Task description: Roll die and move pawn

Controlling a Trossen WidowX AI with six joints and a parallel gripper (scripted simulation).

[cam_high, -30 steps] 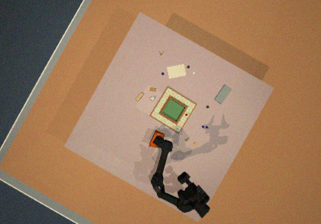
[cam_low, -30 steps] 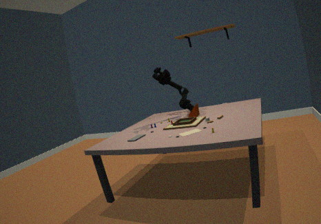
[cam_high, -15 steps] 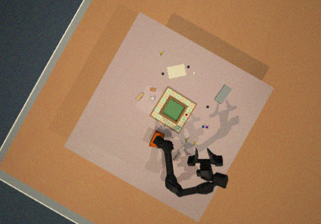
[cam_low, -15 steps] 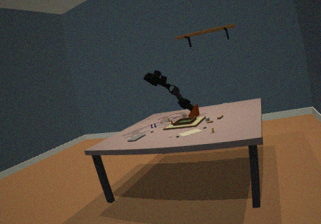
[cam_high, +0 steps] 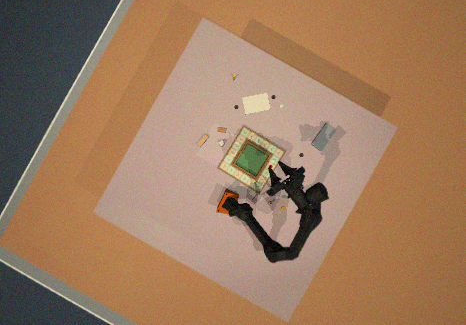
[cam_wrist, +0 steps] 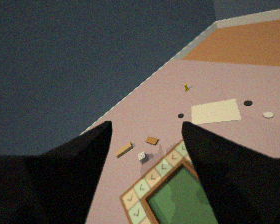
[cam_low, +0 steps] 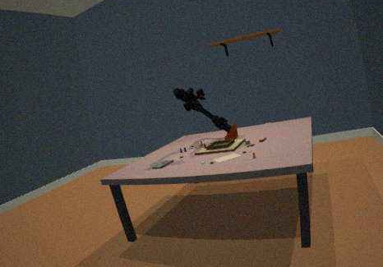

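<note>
My gripper tip is 4 cm past the grey die, 25 cm to the right of it and 33 cm above it. Round my gripper tip: green dice tray (3 cm behind, 6 cm to the left, 34 cm below); then cream card (26 cm ahead, 20 cm to the left, 34 cm below); then grey flat block (30 cm ahead, 23 cm to the right, 34 cm below).
</note>
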